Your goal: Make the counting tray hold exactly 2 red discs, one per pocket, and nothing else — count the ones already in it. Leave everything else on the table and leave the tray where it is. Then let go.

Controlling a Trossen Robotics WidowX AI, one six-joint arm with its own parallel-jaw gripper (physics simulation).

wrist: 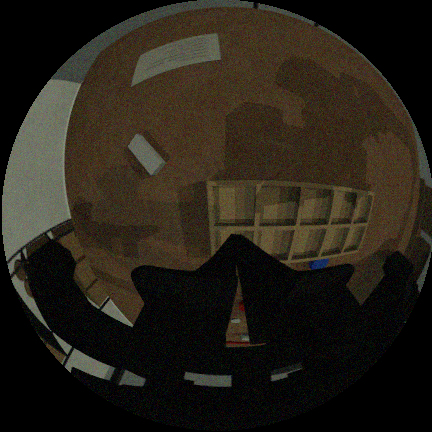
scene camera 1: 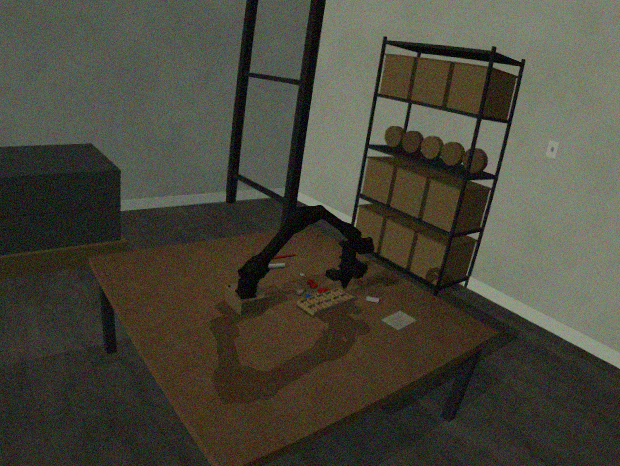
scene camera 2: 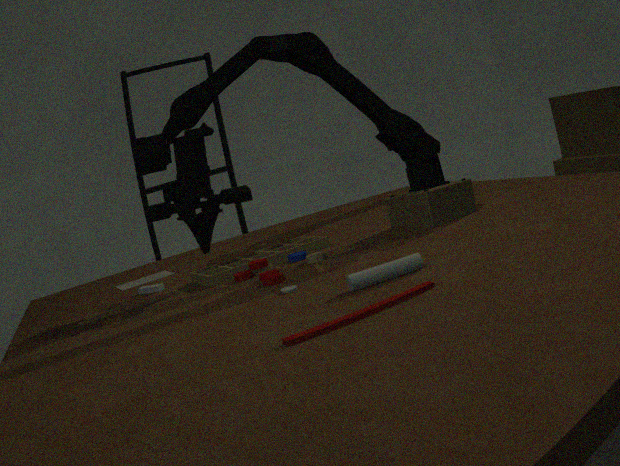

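My gripper is shut and empty, fingertips down, above the table by the tray's end nearer the white block. The beige counting tray has two rows of pockets. The pockets that show in the wrist view hold no discs; the fingers hide part of the near row. Red discs lie outside the tray, beside its long side. More red ones lie close to its wall. One red disc shows between the fingers, far below them.
A blue disc and a beige disc lie beside the tray. A white block, paper, small white piece, white cylinder and red rod lie around.
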